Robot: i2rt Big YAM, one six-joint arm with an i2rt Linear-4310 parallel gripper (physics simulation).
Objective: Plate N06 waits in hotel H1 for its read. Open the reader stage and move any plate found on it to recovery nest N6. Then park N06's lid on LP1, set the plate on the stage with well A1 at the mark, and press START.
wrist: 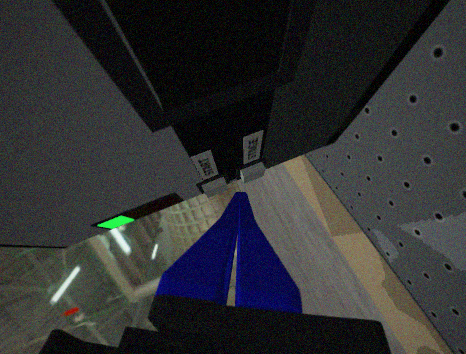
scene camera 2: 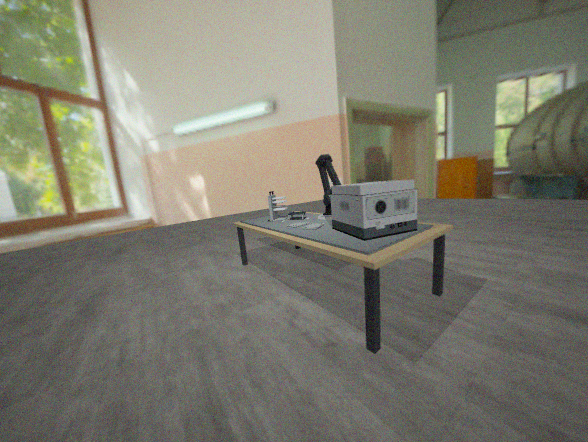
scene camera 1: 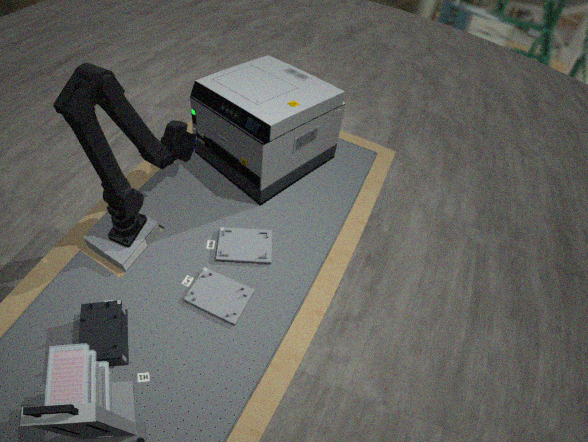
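Seen in the pictures: gripper, fingertip midpoint: [wrist: 240, 198] [scene camera 1: 194, 139]; arm's base, link origin: [scene camera 2: 330, 214] [scene camera 1: 128, 228].
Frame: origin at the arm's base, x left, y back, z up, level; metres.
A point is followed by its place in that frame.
Observation:
The reader [scene camera 1: 305, 145] @[z 0.121, x 0.445, y -0.442 m] [scene camera 2: 345, 215] @[z 0.084, x 0.452, y -0.442 m] [wrist: 65, 125] @[z 0.115, x 0.392, y -0.123 m] has its lid down and a green light on its front. A START button [wrist: 214, 187] @[z 0.079, x 0.432, y -0.030 m] and a STAGE button [wrist: 252, 172] @[z 0.048, x 0.432, y -0.030 m] sit side by side below their labels. My gripper [wrist: 240, 198] @[z 0.066, x 0.405, y -0.039 m] is shut and empty, its blue tips just in front of and between the two buttons; contact cannot be told. No stage shows outside the reader. Nest N6 [scene camera 1: 245, 246] @[z -0.026, x 0.092, y -0.368 m] and nest LP1 [scene camera 1: 220, 295] @[z -0.028, x -0.088, y -0.361 m] carry no plate or lid. Hotel H1 [scene camera 1: 116, 421] @[z 0.100, x -0.512, y -0.305 m] [scene camera 2: 271, 207] @[z 0.101, x -0.503, y -0.296 m] holds stacked plates, the top one pinkish [scene camera 1: 67, 375] @[z 0.194, x -0.477, y -0.208 m]; which is N06 cannot be told.
A dark rack-like block [scene camera 1: 104, 332] @[z 0.022, x -0.331, y -0.134 m] stands between the hotel and the arm base [scene camera 1: 131, 257] @[z -0.020, x -0.079, y -0.058 m]. The H1 label [scene camera 1: 143, 377] @[z -0.038, x -0.384, y -0.262 m] lies beside the hotel. The table's wooden edge [scene camera 1: 300, 340] @[z -0.051, x -0.133, y -0.606 m] [scene camera 2: 400, 254] @[z -0.068, x 0.839, y -0.577 m] runs around the grey perforated top. The reader stands at one end.

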